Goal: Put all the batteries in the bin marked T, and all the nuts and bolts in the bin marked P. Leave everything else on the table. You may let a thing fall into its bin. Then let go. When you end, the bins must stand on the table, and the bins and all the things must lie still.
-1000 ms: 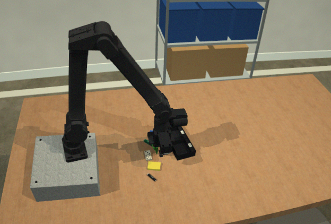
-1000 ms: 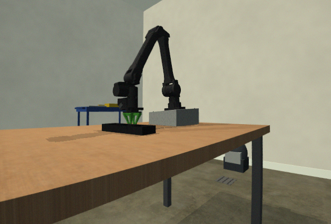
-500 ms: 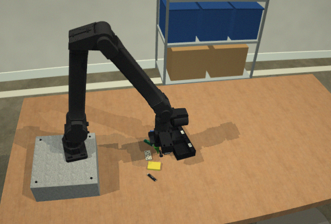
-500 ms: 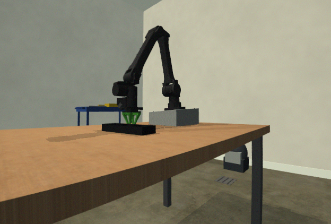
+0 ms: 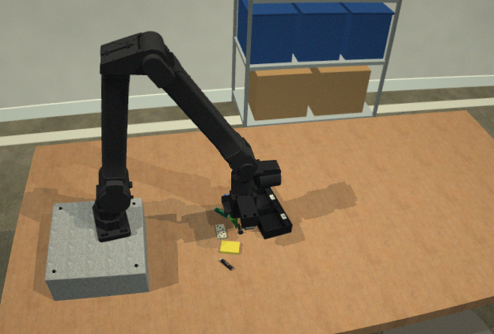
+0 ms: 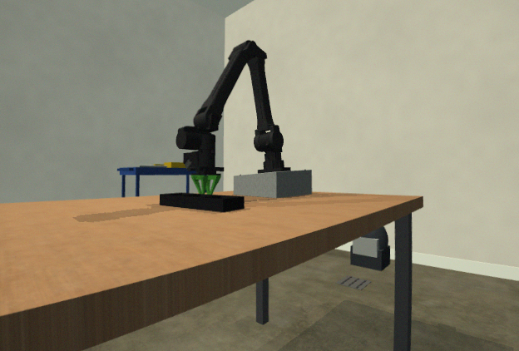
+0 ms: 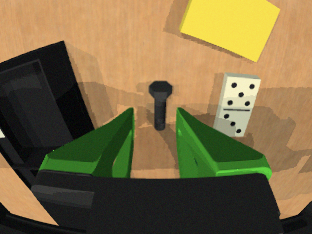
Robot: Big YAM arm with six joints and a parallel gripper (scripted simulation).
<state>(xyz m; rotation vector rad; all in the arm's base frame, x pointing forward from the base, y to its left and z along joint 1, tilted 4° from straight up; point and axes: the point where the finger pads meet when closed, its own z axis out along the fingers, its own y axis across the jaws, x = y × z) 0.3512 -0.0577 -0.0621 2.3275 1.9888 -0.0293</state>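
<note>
The dark bolt lies 2 cm below my hand and 1 cm to the right of it. The rest, counted from my hand: yellow block 6 cm to the right, 5 cm behind, 2 cm below; white domino 6 cm behind, 2 cm below, 1 cm to the left; green battery 8 cm to the left, 3 cm behind, 2 cm below.
</note>
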